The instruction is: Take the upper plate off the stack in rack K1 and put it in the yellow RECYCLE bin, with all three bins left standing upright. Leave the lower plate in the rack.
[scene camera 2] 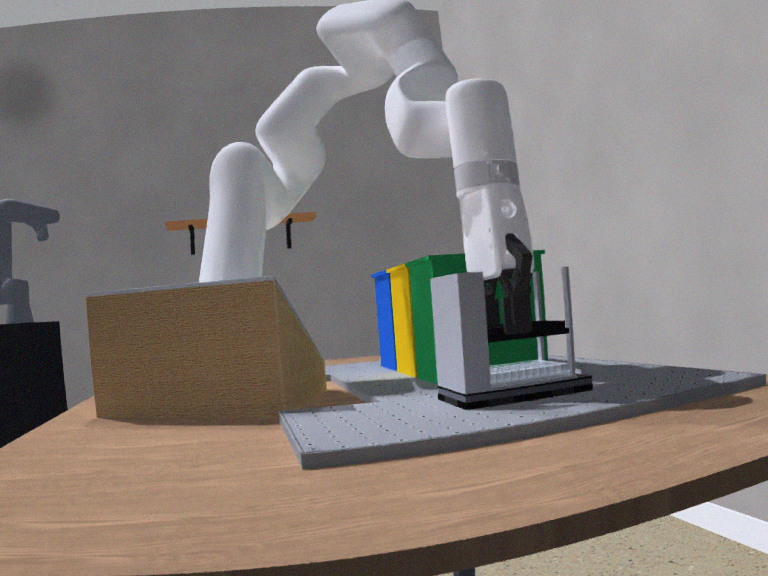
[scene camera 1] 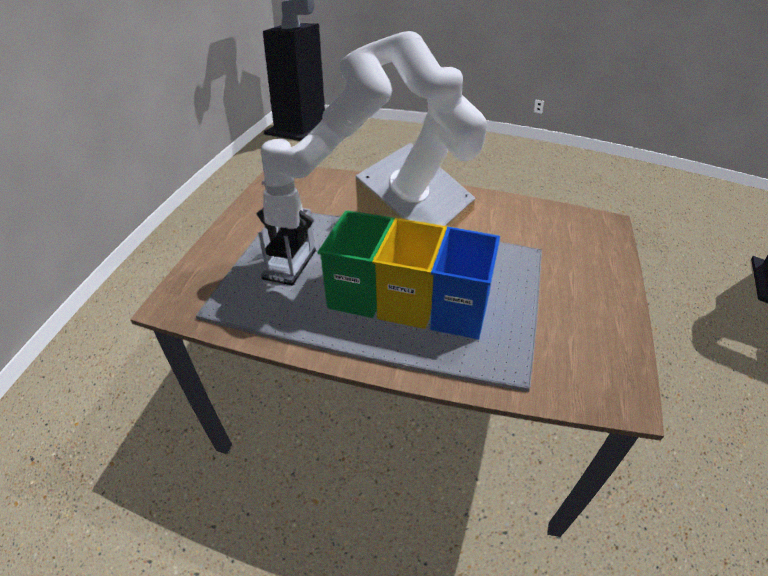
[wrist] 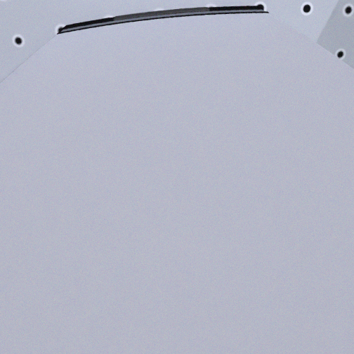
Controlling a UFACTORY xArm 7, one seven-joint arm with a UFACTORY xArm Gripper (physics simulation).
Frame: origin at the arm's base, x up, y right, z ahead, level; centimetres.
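Seen in the pictures: gripper, between the fingertips: (scene camera 2: 502,333); arm's base, origin of its link: (scene camera 2: 226,322) (scene camera 1: 408,186).
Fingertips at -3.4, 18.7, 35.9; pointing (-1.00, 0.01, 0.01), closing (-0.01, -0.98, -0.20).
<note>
Offsets run from my fingertips to a thing's top centre, as dx, dy, dz. Level surfaces: height alone.
The gripper (scene camera 1: 286,239) (scene camera 2: 506,327) is shut on the black upper plate @(+0.9, +0.0, +0.1) (scene camera 1: 277,248) (scene camera 2: 550,328), which is roughly level. The plate is above the lower plate and apart from it, still between the posts of rack K1 @(+6.9, -0.2, +1.1) (scene camera 1: 277,279) (scene camera 2: 459,334). The clear lower plate @(-4.0, +0.0, +0.2) (scene camera 1: 284,267) (scene camera 2: 533,371) lies on the rack's base. The yellow RECYCLE bin @(+10.6, -36.5, -1.6) (scene camera 1: 403,305) (scene camera 2: 403,322) stands upright between the green bin @(+10.6, -23.7, +1.1) (scene camera 1: 350,294) (scene camera 2: 425,322) and the blue bin @(+10.6, -49.4, -4.3) (scene camera 1: 460,311) (scene camera 2: 384,322), both upright. In the wrist view a plain pale surface hides the fingers and plates.
The rack has a tall grey panel on the robot's side and thin upright posts. The green bin stands nearest the rack. Rack and bins stand on a grey perforated board @(dx -7.4) (scene camera 1: 248,310) (scene camera 2: 372,427) on the wooden table @(dx -8.7) (scene camera 1: 589,347) (scene camera 2: 186,483). The arm's wedge base (scene camera 2: 186,353) stands behind.
</note>
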